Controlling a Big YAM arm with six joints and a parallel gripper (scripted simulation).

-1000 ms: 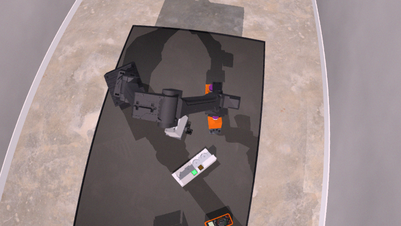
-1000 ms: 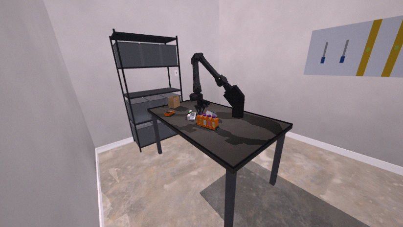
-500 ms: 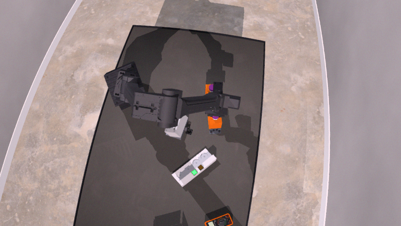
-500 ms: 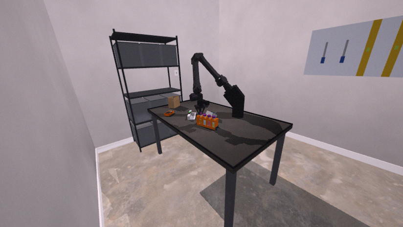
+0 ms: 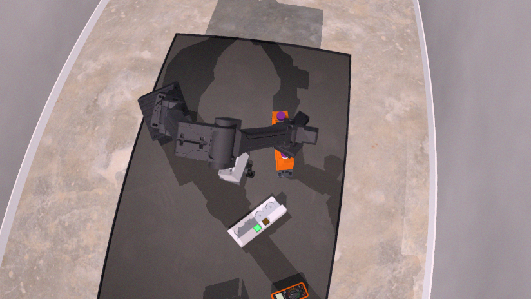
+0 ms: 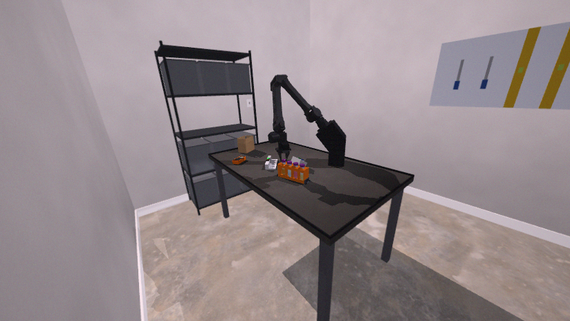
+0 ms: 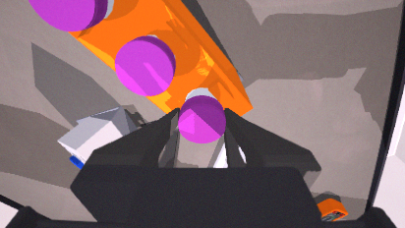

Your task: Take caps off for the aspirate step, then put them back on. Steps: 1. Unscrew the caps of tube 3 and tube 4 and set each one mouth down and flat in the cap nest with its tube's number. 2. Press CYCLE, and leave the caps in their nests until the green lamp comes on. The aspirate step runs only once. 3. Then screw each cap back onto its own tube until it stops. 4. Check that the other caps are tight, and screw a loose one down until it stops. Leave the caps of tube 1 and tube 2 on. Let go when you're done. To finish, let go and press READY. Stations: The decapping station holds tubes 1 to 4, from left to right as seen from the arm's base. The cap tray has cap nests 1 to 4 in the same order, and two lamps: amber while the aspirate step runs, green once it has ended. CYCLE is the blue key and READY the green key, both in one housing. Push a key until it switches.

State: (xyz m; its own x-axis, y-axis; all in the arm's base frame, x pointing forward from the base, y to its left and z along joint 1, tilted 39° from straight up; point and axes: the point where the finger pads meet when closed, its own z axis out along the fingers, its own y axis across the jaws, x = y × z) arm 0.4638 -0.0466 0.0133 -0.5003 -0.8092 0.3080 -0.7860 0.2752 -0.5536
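Now: the cap right at my hand. From my hand the other things lie so: green key 22 cm behind, 5 cm to the right, 5 cm below; blue key 21 cm behind, 5 cm below; key housing 20 cm behind, 3 cm to the right, 6 cm below.
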